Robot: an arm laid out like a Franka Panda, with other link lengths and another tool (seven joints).
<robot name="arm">
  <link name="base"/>
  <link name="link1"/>
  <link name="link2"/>
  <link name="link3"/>
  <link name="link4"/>
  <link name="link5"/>
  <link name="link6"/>
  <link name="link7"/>
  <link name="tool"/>
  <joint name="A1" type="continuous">
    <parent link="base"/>
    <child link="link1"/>
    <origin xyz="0 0 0.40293" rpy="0 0 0"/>
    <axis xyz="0 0 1"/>
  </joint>
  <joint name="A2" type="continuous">
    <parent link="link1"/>
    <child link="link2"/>
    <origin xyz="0 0 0" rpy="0 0 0"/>
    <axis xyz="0 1 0"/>
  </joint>
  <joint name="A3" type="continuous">
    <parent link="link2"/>
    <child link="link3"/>
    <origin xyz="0 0 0.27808" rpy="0 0 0"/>
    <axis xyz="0 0 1"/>
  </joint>
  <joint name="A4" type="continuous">
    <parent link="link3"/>
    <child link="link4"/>
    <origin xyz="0.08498 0 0" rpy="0 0 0"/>
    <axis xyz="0 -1 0"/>
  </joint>
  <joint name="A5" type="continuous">
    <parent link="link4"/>
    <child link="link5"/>
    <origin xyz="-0.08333 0 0.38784" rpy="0 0 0"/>
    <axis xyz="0 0 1"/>
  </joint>
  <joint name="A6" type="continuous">
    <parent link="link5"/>
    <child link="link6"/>
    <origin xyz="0 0 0" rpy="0 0 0"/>
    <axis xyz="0 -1 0"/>
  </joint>
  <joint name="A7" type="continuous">
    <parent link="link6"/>
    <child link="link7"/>
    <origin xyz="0.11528 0 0" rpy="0 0 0"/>
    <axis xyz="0 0 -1"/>
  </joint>
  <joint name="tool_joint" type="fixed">
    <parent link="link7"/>
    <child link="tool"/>
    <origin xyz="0.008 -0.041 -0.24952" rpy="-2.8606 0 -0.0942"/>
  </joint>
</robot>
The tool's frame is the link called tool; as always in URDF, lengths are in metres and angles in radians. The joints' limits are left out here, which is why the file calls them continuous.
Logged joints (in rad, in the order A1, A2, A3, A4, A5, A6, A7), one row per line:
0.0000 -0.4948 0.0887 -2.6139 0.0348 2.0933 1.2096
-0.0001 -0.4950 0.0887 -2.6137 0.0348 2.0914 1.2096
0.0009 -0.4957 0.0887 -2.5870 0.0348 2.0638 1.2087
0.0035 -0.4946 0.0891 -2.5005 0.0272 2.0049 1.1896
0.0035 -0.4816 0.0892 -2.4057 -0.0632 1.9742 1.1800
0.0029 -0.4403 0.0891 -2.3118 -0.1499 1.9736 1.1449
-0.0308 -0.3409 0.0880 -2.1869 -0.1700 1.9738 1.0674
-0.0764 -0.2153 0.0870 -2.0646 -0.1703 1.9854 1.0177
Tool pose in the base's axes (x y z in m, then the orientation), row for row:
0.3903 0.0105 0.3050 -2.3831 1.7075 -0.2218
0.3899 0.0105 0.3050 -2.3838 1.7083 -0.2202
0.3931 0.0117 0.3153 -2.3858 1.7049 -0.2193
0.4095 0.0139 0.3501 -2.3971 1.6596 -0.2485
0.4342 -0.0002 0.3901 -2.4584 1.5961 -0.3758
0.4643 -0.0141 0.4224 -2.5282 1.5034 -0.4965
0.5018 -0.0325 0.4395 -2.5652 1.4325 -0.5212
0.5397 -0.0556 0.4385 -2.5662 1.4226 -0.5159
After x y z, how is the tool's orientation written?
As a rotation vector, in radians.
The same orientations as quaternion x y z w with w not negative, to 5 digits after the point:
-0.80645 0.57783 -0.07506 0.10060
-0.80648 0.57794 -0.07450 0.10015
-0.80725 0.57686 -0.07420 0.10035
-0.81446 0.56388 -0.08443 0.10753
-0.82831 0.53777 -0.12662 0.09312
-0.84486 0.50240 -0.16592 0.07919
-0.85700 0.47858 -0.17413 0.07874
-0.85855 0.47594 -0.17260 0.08113

